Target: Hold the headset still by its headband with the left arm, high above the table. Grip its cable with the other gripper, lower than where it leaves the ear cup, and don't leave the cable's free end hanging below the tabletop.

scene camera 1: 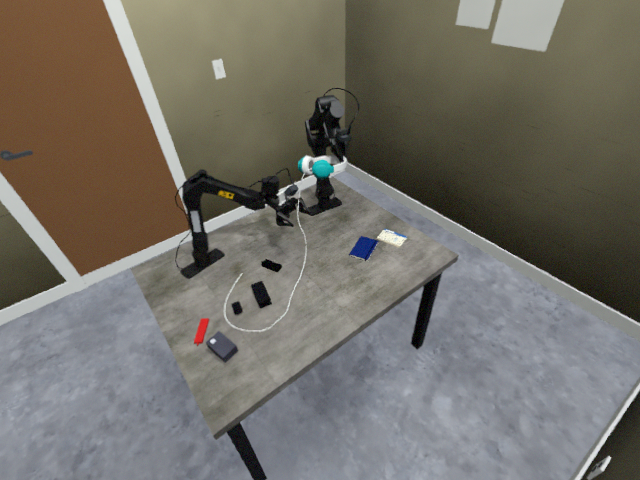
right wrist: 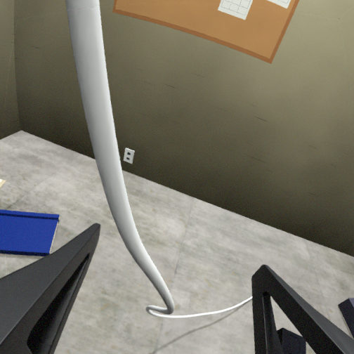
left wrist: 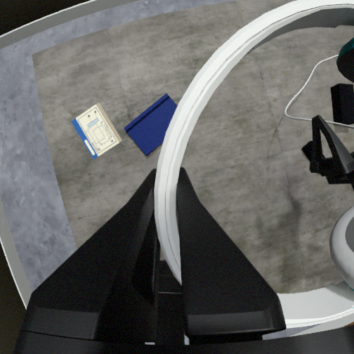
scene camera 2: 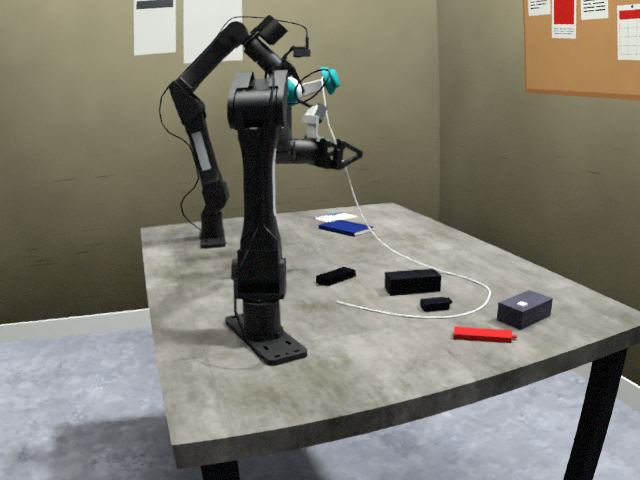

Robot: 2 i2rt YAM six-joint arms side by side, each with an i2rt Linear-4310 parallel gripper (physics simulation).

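Pixels of known places: left gripper, fingertip midpoint: [scene camera 2: 302, 92]; right gripper, fingertip midpoint: [scene camera 1: 302, 219] [scene camera 2: 351, 151]; left arm's base, link origin: [scene camera 1: 324, 207] [scene camera 2: 212, 238]; right arm's base, link origin: [scene camera 1: 203, 263] [scene camera 2: 263, 338].
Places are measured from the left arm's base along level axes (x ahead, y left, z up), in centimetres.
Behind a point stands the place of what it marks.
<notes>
A white headset with teal ear cups [scene camera 1: 323, 168] @[x 33.1, y -17.3, z 45.5 cm] [scene camera 2: 329, 80] @[x 30.6, y -20.1, z 43.5 cm] hangs high above the table. My left gripper [scene camera 1: 341, 157] @[x 26.7, y -3.8, z 40.5 cm] [left wrist: 169, 175] is shut on its white headband [left wrist: 225, 57]. The white cable [scene camera 1: 305, 253] @[x 36.3, y -29.7, z 9.9 cm] [scene camera 2: 356, 198] @[x 34.6, y -28.3, z 14.8 cm] [right wrist: 107, 160] drops from an ear cup, curves across the tabletop and has its free end [scene camera 1: 241, 274] @[x 23.8, y -56.1, z 0.3 cm] [scene camera 2: 338, 301] @[x 23.7, y -56.0, z 0.3 cm] lying on the table. My right gripper [scene camera 1: 299, 217] @[x 33.7, y -28.5, z 26.1 cm] [scene camera 2: 351, 155] @[x 33.7, y -28.5, z 26.1 cm] [right wrist: 183, 253] is open below the ear cups, beside the hanging cable. In the right wrist view the cable runs down between the two spread fingertips; its exact depth is unclear.
On the table [scene camera 1: 330, 330] @[x 69.0, y -37.0, z 0.0 cm] lie several black blocks, among them one [scene camera 1: 261, 293] @[x 41.4, y -53.2, z 3.4 cm] [scene camera 2: 412, 282] @[x 39.2, y -55.6, z 2.5 cm] inside the cable's curve, a red stick [scene camera 1: 201, 330] @[x 44.1, y -79.1, z 1.0 cm] [scene camera 2: 482, 334] @[x 43.3, y -79.9, z 1.0 cm], a dark grey box [scene camera 1: 221, 346] @[x 56.6, y -74.6, z 3.6 cm] [scene camera 2: 524, 310] @[x 52.5, y -78.6, z 3.6 cm], a blue notebook [scene camera 1: 363, 248] @[x 39.6, y -1.5, z 1.2 cm] [left wrist: 152, 125] and a cream-coloured box [scene camera 1: 391, 237] @[x 39.4, y 15.0, z 0.1 cm] [left wrist: 97, 131].
</notes>
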